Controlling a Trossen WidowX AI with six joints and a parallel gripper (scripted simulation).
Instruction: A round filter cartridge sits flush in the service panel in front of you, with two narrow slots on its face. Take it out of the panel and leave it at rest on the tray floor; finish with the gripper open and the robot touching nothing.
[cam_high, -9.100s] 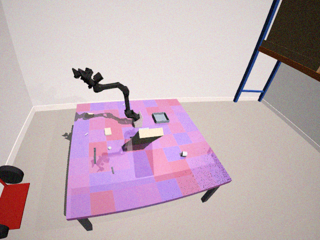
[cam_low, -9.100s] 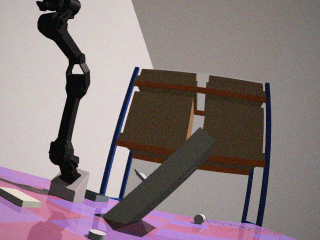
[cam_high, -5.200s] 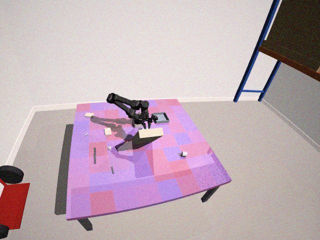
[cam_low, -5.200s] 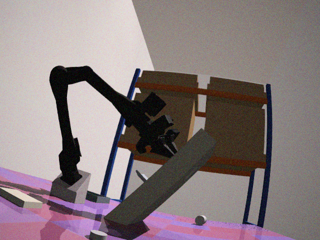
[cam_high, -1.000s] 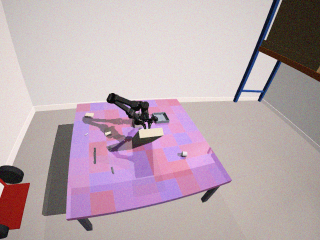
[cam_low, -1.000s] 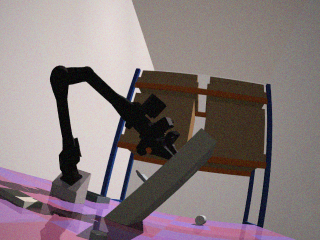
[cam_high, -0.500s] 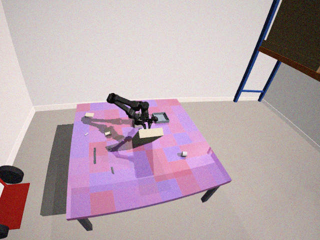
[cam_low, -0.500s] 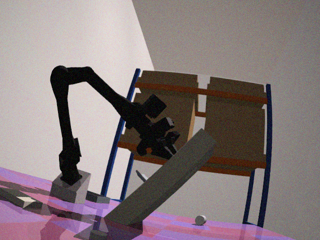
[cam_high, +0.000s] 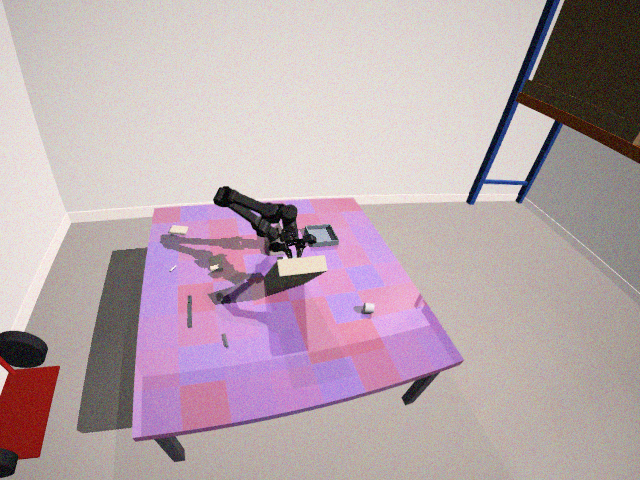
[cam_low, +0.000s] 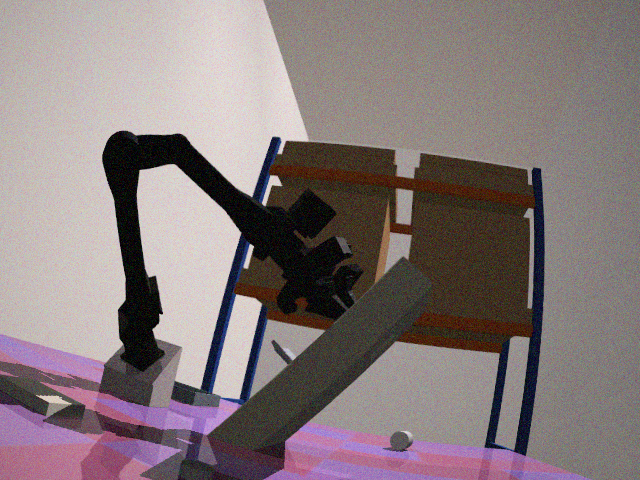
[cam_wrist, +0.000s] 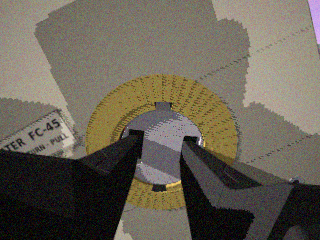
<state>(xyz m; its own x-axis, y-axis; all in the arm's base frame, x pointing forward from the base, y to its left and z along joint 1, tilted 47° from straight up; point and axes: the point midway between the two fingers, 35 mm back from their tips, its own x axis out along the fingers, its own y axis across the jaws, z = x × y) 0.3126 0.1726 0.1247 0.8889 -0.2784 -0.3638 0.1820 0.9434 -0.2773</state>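
Right now my gripper tip is 10 mm short of the white round filter cartridge and 10 mm above it. Round my gripper tip: sloped service panel: 40 mm behind, 80 mm below; grey tray: 440 mm behind, 240 mm to the left, 220 mm below.
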